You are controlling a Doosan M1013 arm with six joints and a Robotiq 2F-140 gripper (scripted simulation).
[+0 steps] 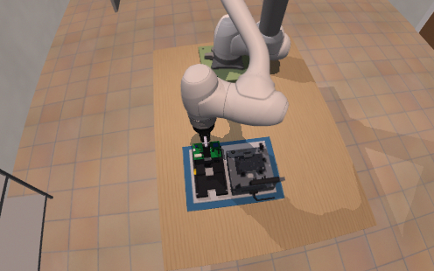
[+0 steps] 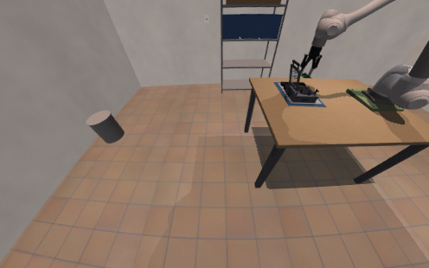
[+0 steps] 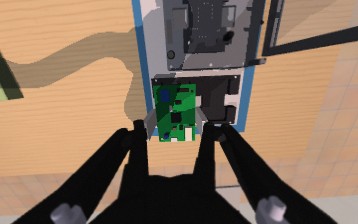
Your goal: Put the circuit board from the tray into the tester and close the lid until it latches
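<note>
The green circuit board is 20 mm below my hand. Round my hand: tester lid 190 mm to the left, 160 mm ahead, 40 mm above; then pin plate 180 mm to the left, 70 mm below, 40 mm ahead.
</note>
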